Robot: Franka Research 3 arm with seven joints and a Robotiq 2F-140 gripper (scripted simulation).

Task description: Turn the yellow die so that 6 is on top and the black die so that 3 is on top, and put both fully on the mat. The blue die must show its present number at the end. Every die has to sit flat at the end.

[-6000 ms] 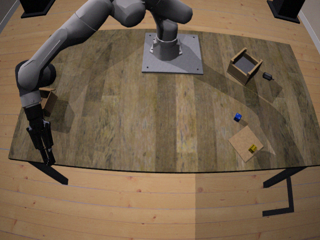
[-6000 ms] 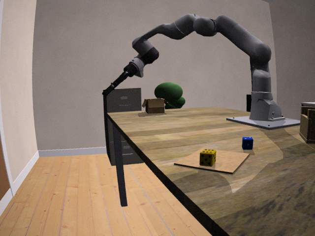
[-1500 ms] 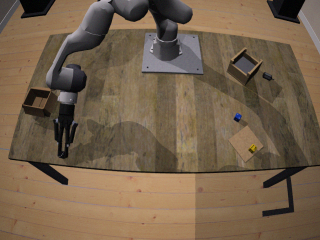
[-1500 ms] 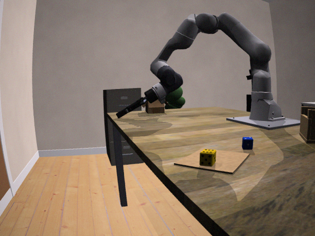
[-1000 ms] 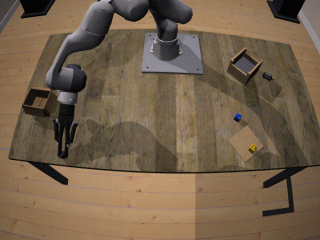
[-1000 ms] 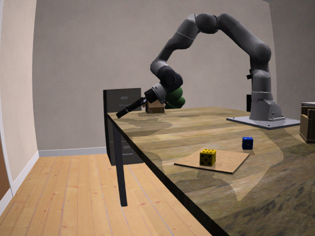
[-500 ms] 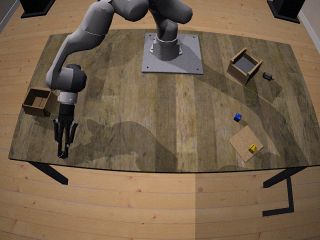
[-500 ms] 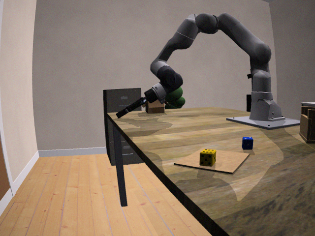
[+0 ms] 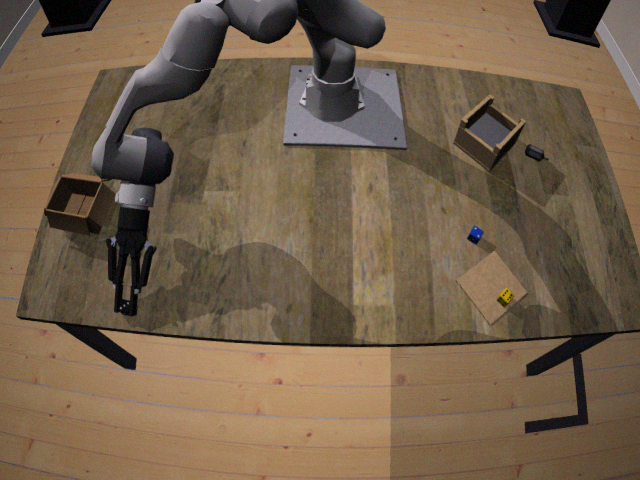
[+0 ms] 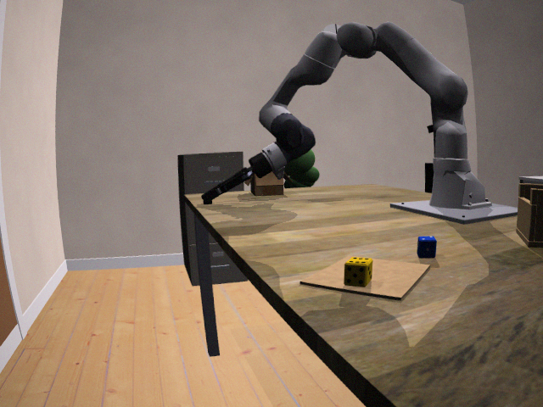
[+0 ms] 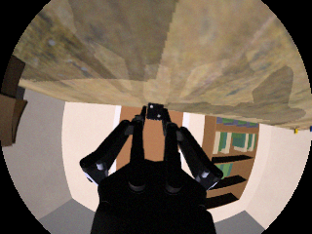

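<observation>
My hand is 10 mm short of the black die and 10 mm above it. From my hand the other things lie so: cardboard box: 240 mm behind, 210 mm to the right, 10 mm above; tan mat: 870 mm to the left, 110 mm behind, 30 mm below; blue die: 830 mm to the left, 240 mm behind, 10 mm below.
</observation>
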